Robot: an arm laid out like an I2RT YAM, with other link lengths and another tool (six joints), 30 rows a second.
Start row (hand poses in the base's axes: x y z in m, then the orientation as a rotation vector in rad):
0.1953 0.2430 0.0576 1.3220 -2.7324 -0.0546
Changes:
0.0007 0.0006 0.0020 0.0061 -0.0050 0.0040
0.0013 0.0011 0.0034 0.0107 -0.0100 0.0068
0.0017 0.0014 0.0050 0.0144 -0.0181 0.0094
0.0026 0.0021 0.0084 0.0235 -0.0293 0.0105
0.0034 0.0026 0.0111 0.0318 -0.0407 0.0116
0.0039 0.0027 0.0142 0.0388 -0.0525 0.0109
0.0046 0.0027 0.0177 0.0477 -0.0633 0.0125
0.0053 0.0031 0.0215 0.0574 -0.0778 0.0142
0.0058 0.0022 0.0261 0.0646 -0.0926 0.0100
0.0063 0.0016 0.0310 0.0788 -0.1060 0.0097
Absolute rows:
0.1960 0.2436 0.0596 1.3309 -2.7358 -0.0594
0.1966 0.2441 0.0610 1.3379 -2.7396 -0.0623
0.1970 0.2444 0.0626 1.3455 -2.7457 -0.0620
0.1979 0.2451 0.0660 1.3538 -2.7572 -0.0672
0.1987 0.2456 0.0687 1.3619 -2.7685 -0.0713
0.1992 0.2457 0.0718 1.3673 -2.7810 -0.0734
0.1999 0.2457 0.0753 1.3761 -2.7917 -0.0787
0.2006 0.2461 0.0791 1.3867 -2.8056 -0.0828
0.2011 0.2452 0.0837 -1.3835 2.8131 0.0833
0.2016 0.2446 0.0886 -1.3759 2.7961 0.0936

